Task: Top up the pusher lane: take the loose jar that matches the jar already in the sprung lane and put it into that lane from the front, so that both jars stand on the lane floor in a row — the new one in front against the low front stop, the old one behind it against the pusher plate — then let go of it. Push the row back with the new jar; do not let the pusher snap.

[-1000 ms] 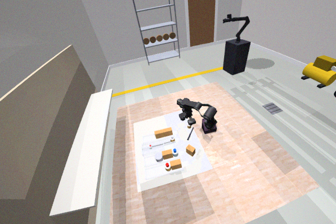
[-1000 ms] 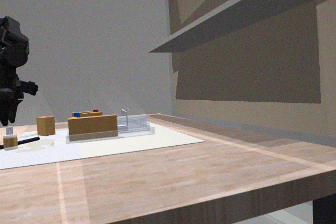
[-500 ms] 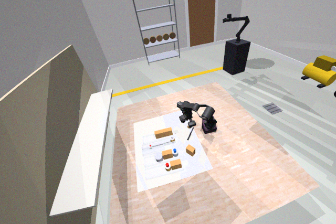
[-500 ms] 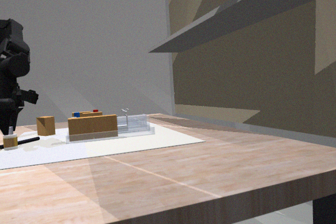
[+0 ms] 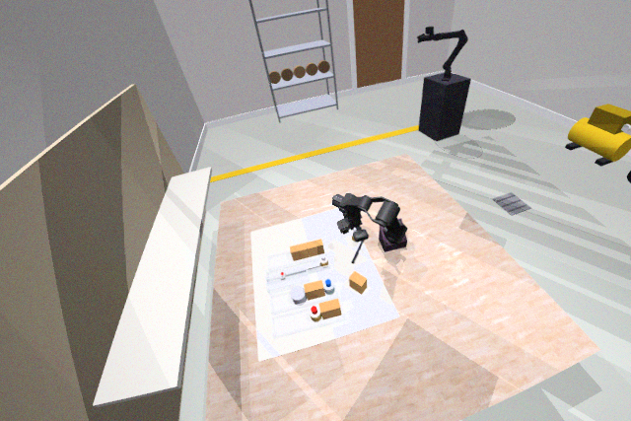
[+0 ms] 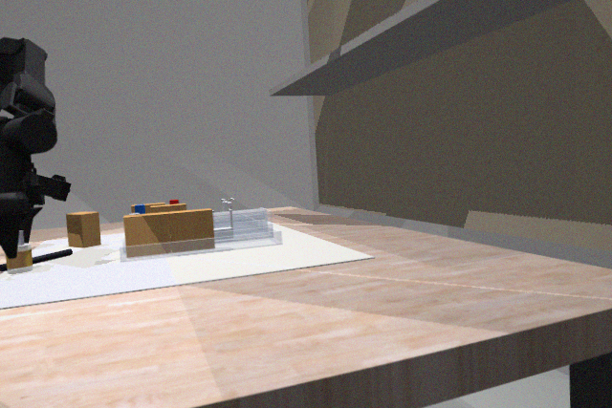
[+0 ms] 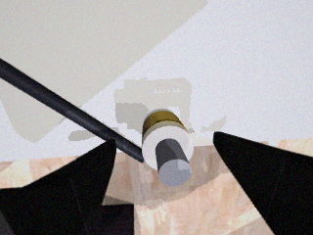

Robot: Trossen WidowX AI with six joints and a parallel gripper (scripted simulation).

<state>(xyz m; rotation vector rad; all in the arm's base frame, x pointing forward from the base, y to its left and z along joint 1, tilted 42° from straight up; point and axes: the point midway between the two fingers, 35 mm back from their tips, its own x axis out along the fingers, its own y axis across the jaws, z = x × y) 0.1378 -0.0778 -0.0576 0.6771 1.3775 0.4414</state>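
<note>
The black rod lies 70 mm to the left of my gripper tip, 20 mm below it and 20 mm ahead of it. Also, from my gripper tip: red part (380 mm ahead, 80 mm to the left, 40 mm above); clear sprung lane (340 mm ahead, 80 mm to the left, 10 mm below); tan box (230 mm to the left, 100 mm ahead, 10 mm above).
</note>
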